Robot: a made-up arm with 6 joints.
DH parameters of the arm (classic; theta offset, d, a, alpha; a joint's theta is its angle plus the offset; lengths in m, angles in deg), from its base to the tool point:
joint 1: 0 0.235 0 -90
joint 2: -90 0 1.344 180
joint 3: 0 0 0 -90
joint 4: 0 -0.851 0 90
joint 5: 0 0.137 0 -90
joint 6: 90 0 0 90
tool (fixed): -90 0 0 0
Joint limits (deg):
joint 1: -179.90..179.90
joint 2: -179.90..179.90
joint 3: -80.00..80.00
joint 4: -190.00..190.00
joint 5: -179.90..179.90
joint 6: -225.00..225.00
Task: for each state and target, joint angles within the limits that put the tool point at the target. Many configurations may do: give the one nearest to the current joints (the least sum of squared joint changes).
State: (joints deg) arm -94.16 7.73 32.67 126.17 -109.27 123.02
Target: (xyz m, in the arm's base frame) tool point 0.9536 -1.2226 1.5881
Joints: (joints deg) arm -55.16 32.31 39.74 127.98 -109.27 123.02
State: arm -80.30 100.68 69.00 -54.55 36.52 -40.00
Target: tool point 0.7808 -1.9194 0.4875
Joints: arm -65.74 68.23 59.17 -55.84 36.52 -40.00
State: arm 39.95 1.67 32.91 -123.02 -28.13 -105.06
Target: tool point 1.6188 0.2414 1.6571
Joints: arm 5.90 40.74 76.50 -122.61 -28.13 -105.06
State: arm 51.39 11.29 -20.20 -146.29 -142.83 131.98
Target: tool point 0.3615 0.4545 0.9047
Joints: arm 40.88 1.86 -44.35 -141.36 -142.83 131.98
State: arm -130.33 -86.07 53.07 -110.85 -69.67 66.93
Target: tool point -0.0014 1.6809 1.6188
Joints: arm -88.51 -57.84 79.93 -108.04 -69.67 66.93
